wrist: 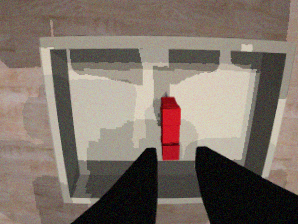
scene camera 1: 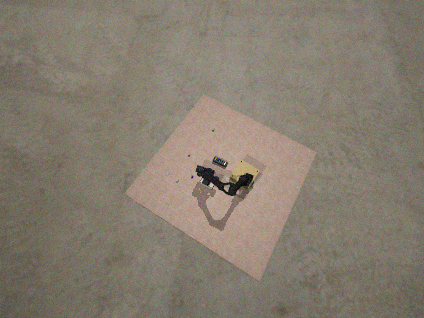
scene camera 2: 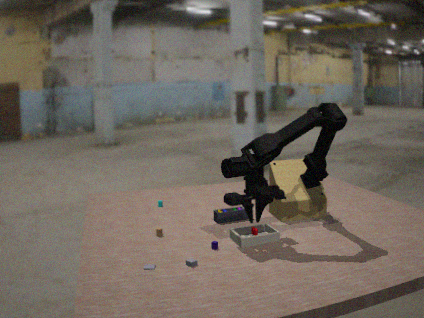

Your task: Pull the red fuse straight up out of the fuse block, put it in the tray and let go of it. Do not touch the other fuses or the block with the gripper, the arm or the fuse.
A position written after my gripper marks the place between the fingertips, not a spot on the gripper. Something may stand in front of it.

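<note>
My gripper (scene camera 2: 254, 222). Gripper again (wrist: 175, 156), with red fuse (wrist: 170, 111), pale tray (wrist: 103, 92).
</note>
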